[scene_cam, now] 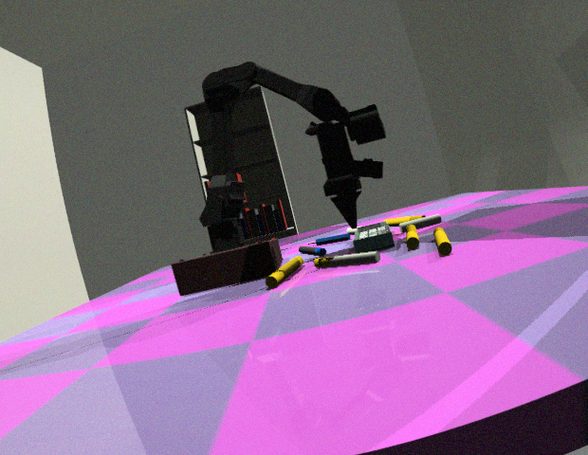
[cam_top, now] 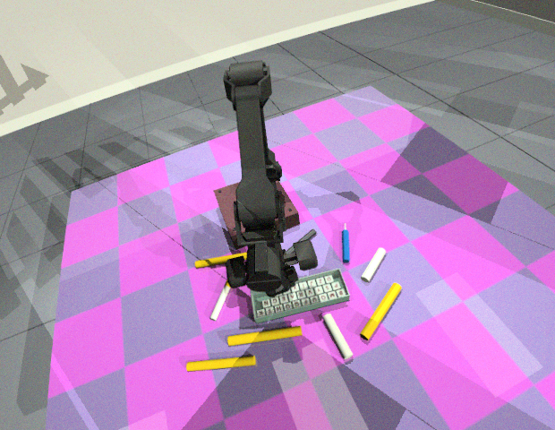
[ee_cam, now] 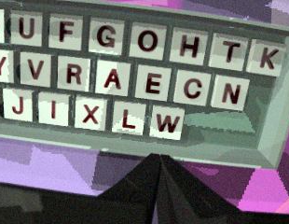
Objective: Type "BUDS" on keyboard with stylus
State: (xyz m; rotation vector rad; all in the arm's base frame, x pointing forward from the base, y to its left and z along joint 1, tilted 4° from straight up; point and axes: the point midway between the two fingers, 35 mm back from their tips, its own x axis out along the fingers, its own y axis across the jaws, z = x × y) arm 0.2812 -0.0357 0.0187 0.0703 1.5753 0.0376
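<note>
My gripper tip is 10 cm past the blue stick, 20 cm to the right of it and 3 cm above it. Round my gripper tip: blue-tipped stick: 9 cm behind, 5 cm to the left, 3 cm below.
</note>
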